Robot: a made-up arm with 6 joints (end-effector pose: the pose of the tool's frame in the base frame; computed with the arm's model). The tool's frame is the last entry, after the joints. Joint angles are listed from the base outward.
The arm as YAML. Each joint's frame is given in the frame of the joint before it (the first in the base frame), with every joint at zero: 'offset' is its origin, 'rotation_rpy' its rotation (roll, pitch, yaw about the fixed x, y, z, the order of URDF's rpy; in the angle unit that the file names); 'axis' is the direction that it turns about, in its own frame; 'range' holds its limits. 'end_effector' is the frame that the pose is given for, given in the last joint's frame.
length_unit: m
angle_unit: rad
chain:
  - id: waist
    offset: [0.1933, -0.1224, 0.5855]
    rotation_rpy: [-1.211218, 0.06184, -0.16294]
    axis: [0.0, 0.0, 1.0]
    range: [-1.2, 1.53]
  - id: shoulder
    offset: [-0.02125, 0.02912, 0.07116]
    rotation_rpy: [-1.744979, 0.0, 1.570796]
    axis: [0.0, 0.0, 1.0]
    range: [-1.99, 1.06]
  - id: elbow
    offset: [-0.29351, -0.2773, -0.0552]
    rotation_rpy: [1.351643, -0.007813, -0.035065]
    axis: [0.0, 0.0, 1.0]
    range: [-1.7, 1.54]
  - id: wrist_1
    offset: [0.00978, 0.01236, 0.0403]
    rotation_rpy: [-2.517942, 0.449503, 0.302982]
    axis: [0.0, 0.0, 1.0]
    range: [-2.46, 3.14]
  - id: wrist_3
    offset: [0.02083, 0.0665, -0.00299]
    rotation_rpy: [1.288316, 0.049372, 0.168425]
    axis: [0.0, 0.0, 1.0]
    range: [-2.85, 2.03]
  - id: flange
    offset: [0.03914, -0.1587, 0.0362]
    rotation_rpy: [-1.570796, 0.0, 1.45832]
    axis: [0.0, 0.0, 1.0]
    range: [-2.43, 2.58]
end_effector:
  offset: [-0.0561, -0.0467, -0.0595]
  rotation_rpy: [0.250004, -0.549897, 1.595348]
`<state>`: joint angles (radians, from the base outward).
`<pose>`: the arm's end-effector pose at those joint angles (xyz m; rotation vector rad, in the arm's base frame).
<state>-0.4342 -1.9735 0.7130 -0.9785 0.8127 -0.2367</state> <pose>-0.1145 -0.4515 0.5607 1.0170 -0.2052 1.2412</pose>
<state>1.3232 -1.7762 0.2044 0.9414 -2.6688 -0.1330</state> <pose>0.2257 -0.5762 0.4421 -1.4903 0.5561 1.2824</pose>
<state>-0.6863 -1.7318 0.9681 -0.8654 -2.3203 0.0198</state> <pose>0.2483 -0.4762 0.7978 2.2211 1.6797 -0.8608</pose>
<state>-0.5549 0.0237 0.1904 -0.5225 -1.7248 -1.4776</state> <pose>0.2083 0.2328 1.0897 1.2295 0.6685 -1.7400</pose>
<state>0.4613 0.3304 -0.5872 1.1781 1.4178 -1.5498</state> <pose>0.5445 0.1502 0.9299 0.7950 2.6883 1.1425</pose>
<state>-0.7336 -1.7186 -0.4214 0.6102 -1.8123 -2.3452</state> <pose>-0.0673 -0.5484 0.7394 2.3831 1.2514 0.0561</pose>
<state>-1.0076 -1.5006 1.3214 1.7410 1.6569 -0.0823</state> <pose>0.1667 -0.2610 0.8620 -0.4176 -2.4898 -0.6166</pose>
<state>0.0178 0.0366 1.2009 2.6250 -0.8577 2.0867</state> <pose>0.1857 0.2543 0.8959 0.1191 0.5717 -2.2016</pose>
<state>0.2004 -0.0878 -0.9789 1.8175 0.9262 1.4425</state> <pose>0.3839 -0.0376 1.0608 -1.8001 -0.8615 -0.0058</pose>
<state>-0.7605 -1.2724 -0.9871 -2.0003 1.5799 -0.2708</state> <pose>-0.1834 -0.0702 0.7339 0.7017 -0.8652 0.6311</pose>
